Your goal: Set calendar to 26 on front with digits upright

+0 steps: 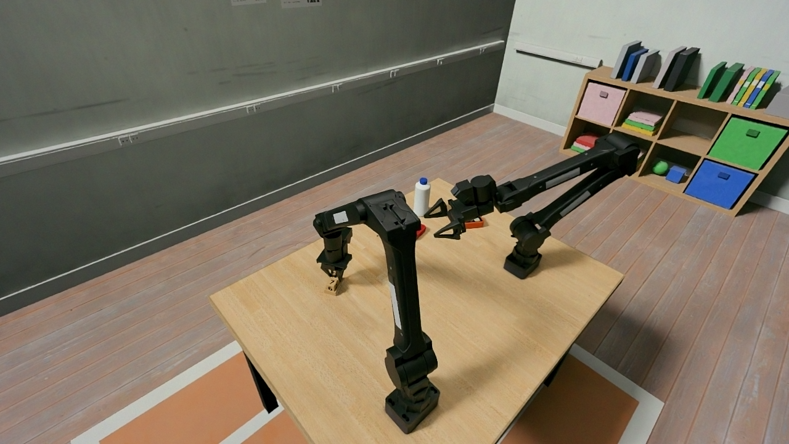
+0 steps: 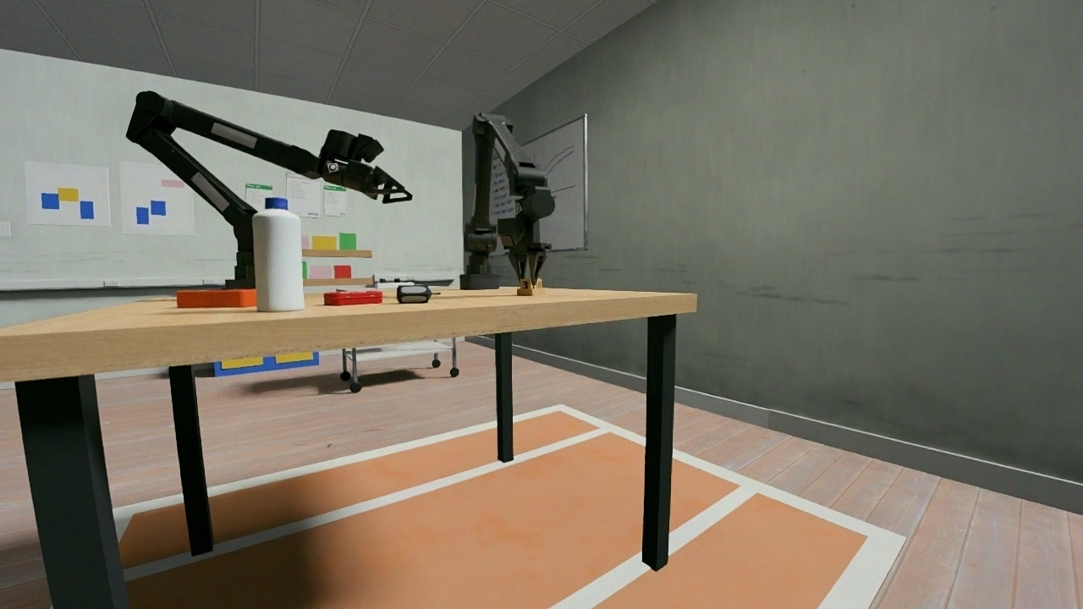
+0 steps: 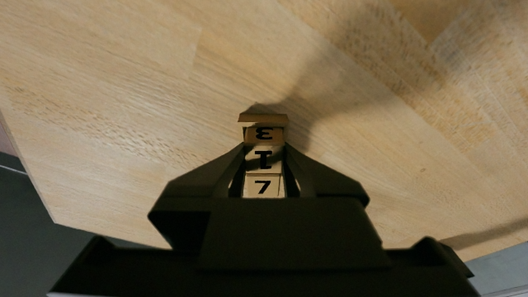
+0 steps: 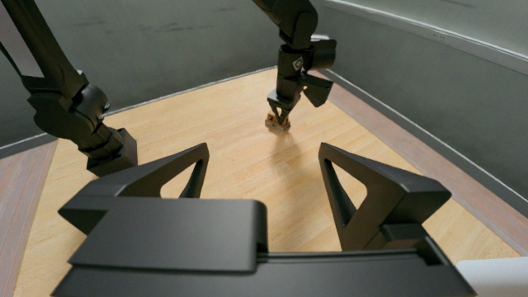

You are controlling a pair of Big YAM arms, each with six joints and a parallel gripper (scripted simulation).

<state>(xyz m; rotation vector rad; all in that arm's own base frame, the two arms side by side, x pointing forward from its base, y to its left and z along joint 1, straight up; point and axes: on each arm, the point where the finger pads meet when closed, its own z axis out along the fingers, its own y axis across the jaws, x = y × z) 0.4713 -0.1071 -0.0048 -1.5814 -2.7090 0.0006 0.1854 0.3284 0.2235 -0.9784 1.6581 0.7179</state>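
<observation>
My left gripper is now 2 cm to the right of the wooden tray, 2 cm above it and 1 cm past it. From my left hand the other things lie so: black device 30 cm to the right, 4 cm ahead, 2 cm below; then white bottle 53 cm to the right, 5 cm above, 3 cm ahead.
</observation>
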